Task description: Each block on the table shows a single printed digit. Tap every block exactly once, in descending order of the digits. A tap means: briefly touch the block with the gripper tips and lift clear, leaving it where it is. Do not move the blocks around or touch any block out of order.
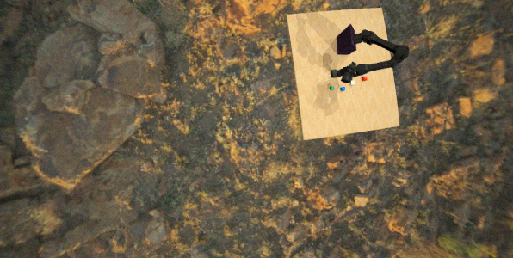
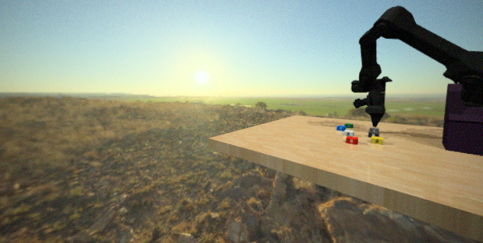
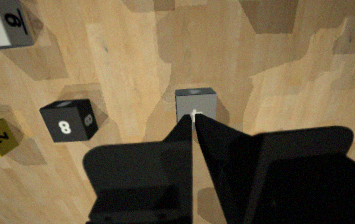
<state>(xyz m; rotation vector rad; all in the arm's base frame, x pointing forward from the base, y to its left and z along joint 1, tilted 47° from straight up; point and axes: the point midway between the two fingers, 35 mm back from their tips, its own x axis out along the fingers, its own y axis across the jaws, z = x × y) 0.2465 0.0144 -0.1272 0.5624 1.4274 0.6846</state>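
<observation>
My gripper tip is now 20 mm above the grey block. Also, from my gripper tip: white block 140 mm to the left, 70 mm ahead, 20 mm below; blue block 120 mm ahead, 50 mm to the left, 20 mm below; green block 110 mm ahead, 40 mm to the right, 20 mm below.
</observation>
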